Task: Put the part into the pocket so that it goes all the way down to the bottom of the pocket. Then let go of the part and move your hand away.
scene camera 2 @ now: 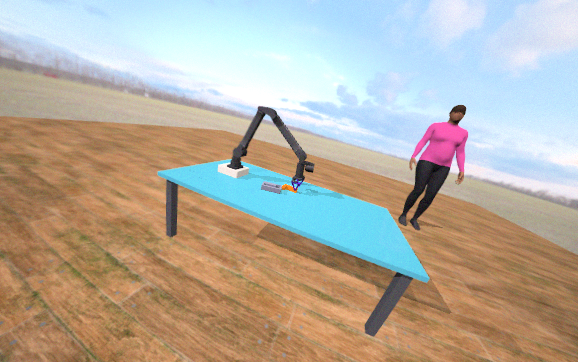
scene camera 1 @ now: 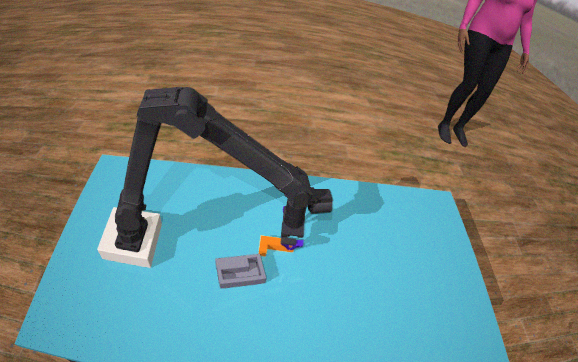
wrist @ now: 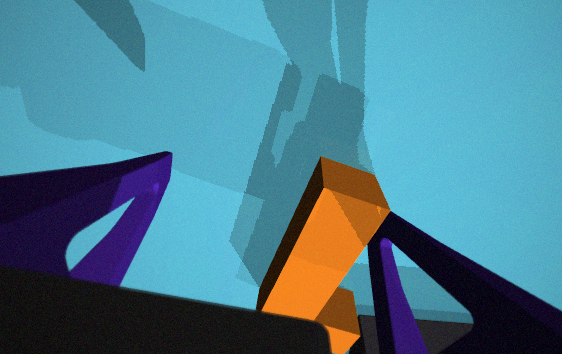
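Seen in the pictures: gripper, fingertip midpoint: (scene camera 2: 296, 188) (scene camera 1: 290, 236) (wrist: 278, 192); arm's base, origin of the base link: (scene camera 2: 235, 167) (scene camera 1: 132, 235).
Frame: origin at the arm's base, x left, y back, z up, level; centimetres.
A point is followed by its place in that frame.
The orange L-shaped part (scene camera 1: 270, 243) @[y -44.5, x 6.7, z -2.7 cm] (scene camera 2: 288, 188) @[y -45.6, x 6.3, z -4.2 cm] (wrist: 310, 260) @[y -48.1, x 8.2, z -2.7 cm] is outside the pocket, beside the grey block (scene camera 1: 242, 283) @[y -37.0, x -8.6, z -3.6 cm] (scene camera 2: 270, 188) @[y -36.9, x -8.6, z -3.3 cm] (wrist: 432, 332) @[y -42.7, x -2.6, z -4.7 cm] that holds the pocket. In scene camera 1 the part is at the block's upper right, its short leg near the block's corner. My gripper (scene camera 1: 292, 245) @[y -50.9, x 10.7, z -3.4 cm] (scene camera 2: 297, 186) @[y -50.9, x 10.7, z -3.4 cm] (wrist: 278, 192) @[y -50.9, x 10.7, z -3.4 cm] is open, low at the part's far end. In the wrist view the part reaches between the spread fingers, close to the right fingertip; whether they touch is unclear. The gripper body hides part of the short leg. The pocket shows no part in it.
The arm stands on a white base block (scene camera 1: 106, 245) @[y 7.5, x -5.7, z 0.0 cm] (scene camera 2: 233, 172) @[y -4.3, x -7.5, z -1.8 cm] at the left of the blue table (scene camera 1: 380, 280) @[y -81.9, x -2.8, z -5.7 cm] (scene camera 2: 340, 220) @[y -87.7, x -12.7, z -5.7 cm]. A person in a pink top (scene camera 1: 501, 22) (scene camera 2: 444, 145) stands on the wooden floor beyond the table.
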